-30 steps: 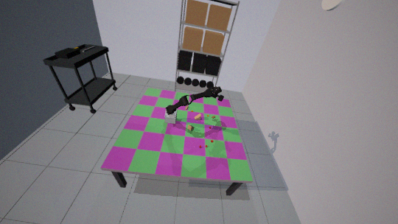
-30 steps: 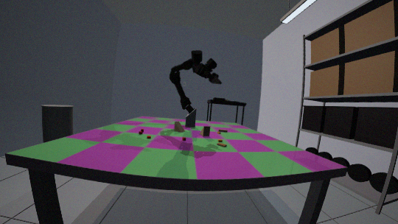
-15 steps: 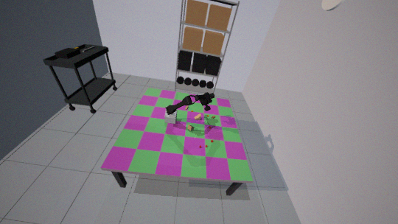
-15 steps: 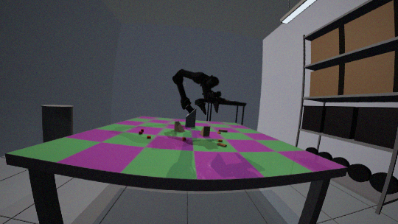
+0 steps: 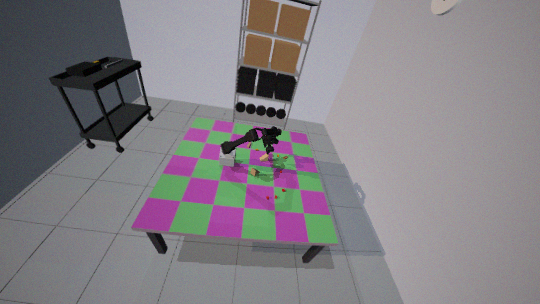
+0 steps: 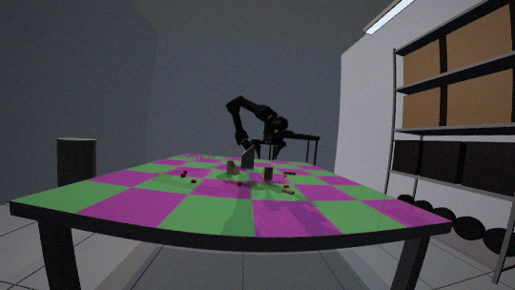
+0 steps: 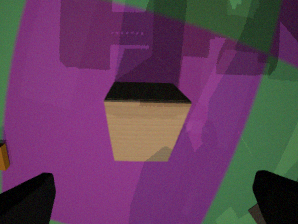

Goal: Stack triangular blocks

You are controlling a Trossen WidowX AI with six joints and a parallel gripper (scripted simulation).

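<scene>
The triangular block lies 1 cm ahead of my gripper tip, 1 cm to the left of it and 9 cm below it.
</scene>
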